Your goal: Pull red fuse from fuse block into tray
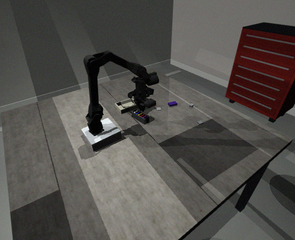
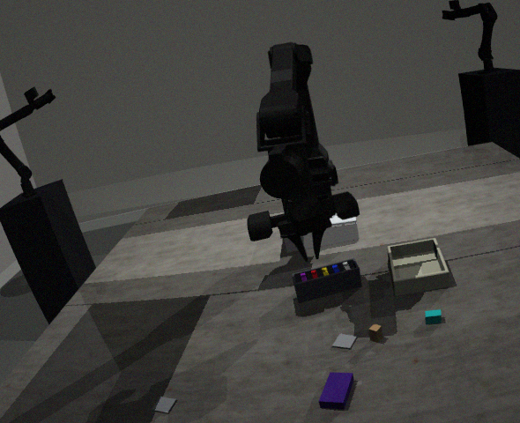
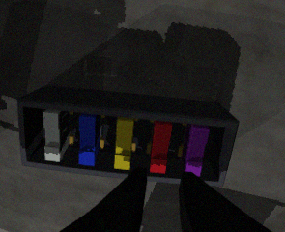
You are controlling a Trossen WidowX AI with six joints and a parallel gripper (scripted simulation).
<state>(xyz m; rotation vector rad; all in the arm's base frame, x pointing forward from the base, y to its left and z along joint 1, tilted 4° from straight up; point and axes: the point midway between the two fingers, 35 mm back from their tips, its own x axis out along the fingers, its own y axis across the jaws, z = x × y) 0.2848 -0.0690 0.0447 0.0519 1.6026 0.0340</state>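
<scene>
The red fuse lies 5 cm below my gripper tip. The rest, counted from my gripper tip: blue fuse (5 cm below, 4 cm to the left); then purple fuse (5 cm below, 2 cm to the right); then yellow fuse (5 cm below, 2 cm to the left).
</scene>
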